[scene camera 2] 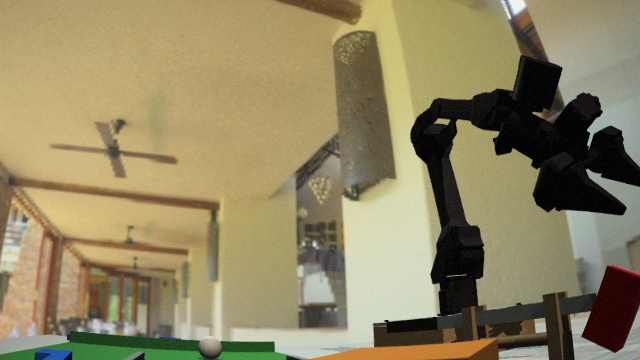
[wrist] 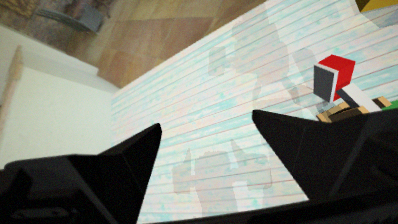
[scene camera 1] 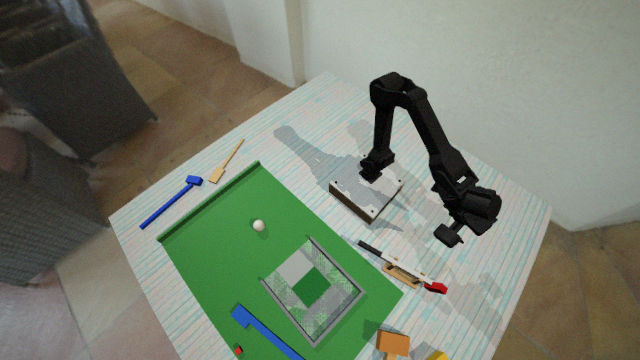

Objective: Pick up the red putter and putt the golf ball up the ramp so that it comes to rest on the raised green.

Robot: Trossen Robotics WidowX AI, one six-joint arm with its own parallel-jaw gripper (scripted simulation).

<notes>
The gripper (scene camera 1: pixel 472 230) is open, with nothing in its grasp. Further things: a wooden rack (wrist: pixel 340 111) and a green mat (scene camera 1: pixel 219 255).
The gripper is seen too in the wrist view (wrist: pixel 206 120).
</notes>
